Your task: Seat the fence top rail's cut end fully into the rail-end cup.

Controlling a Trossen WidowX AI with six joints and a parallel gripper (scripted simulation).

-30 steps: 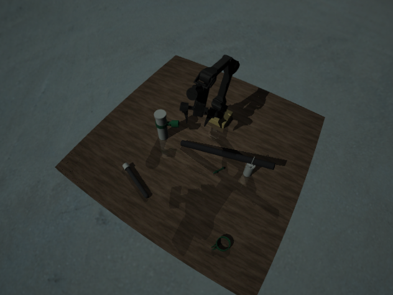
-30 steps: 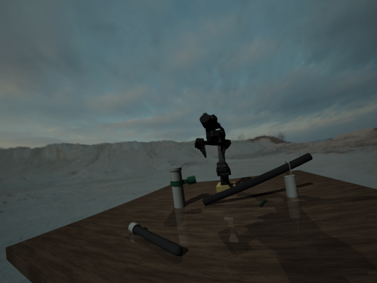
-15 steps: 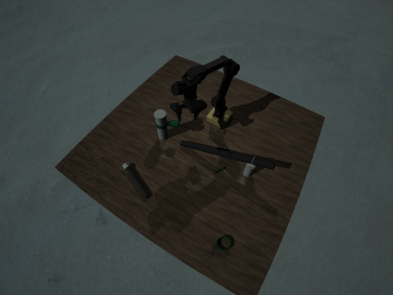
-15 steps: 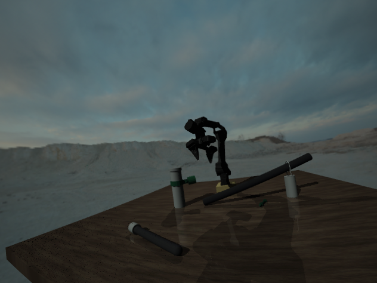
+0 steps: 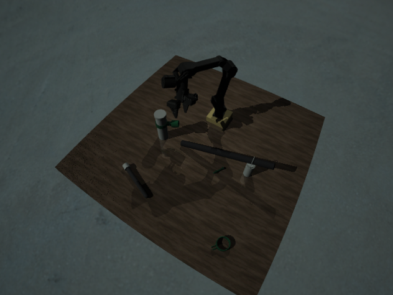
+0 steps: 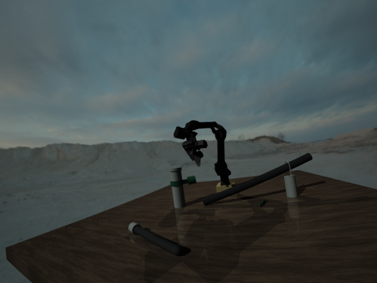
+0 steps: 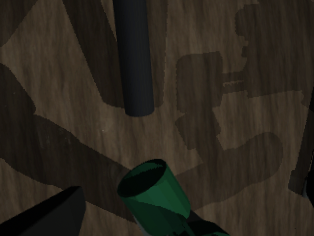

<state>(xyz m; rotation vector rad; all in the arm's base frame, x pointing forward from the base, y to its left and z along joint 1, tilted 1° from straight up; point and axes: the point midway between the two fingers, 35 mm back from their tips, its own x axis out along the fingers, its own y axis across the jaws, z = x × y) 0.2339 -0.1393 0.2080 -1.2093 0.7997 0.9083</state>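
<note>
My gripper tip is now 90 mm above the green rail-end cup, 50 mm to the left of it and 10 mm short of it. Round my gripper tip: small green bolt 290 mm to the left, 210 mm below, 100 mm ahead; small post 440 mm to the left, 110 mm below, 50 mm ahead.
</note>
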